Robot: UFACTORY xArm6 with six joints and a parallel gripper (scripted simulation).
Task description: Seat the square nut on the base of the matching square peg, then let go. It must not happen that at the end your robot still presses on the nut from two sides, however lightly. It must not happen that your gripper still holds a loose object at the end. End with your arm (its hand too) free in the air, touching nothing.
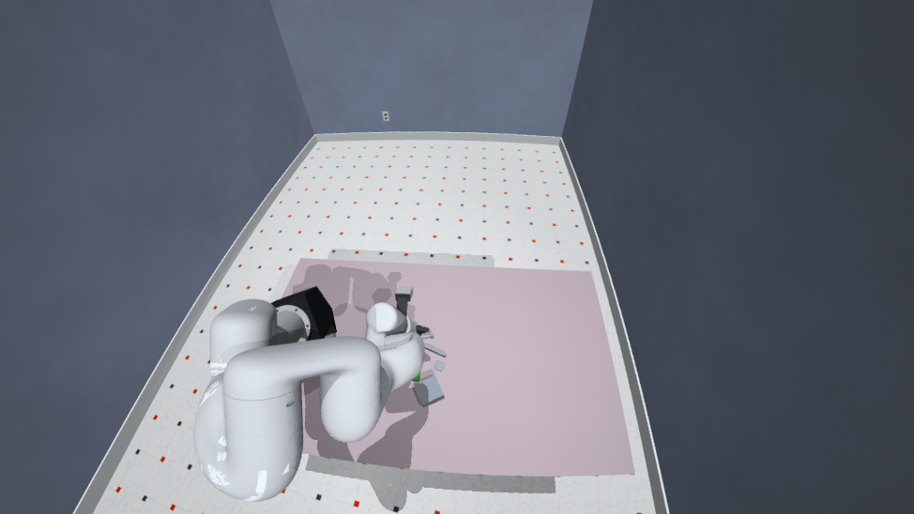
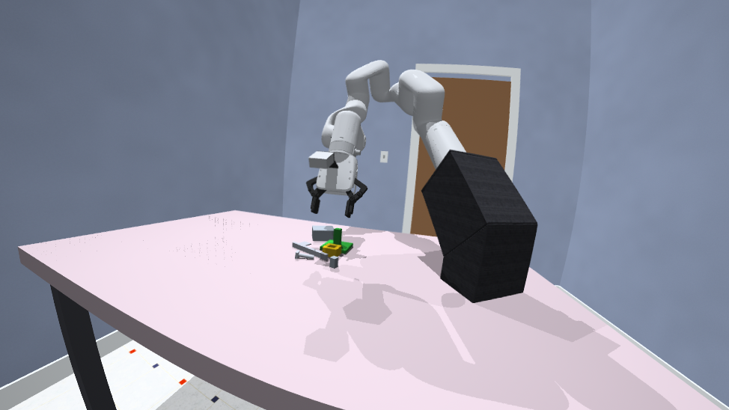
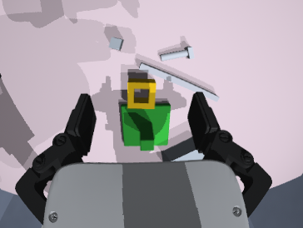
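Right now the long bar is 120 mm below my hand, 60 mm ahead of it and 20 mm to the right of it. Also, from my hand: small plate: 120 mm below, 90 mm to the right, 90 mm ahead; bolt: 120 mm below, 70 mm ahead, 20 mm to the left; grey block: 170 mm to the right, 110 mm below, 40 mm ahead.
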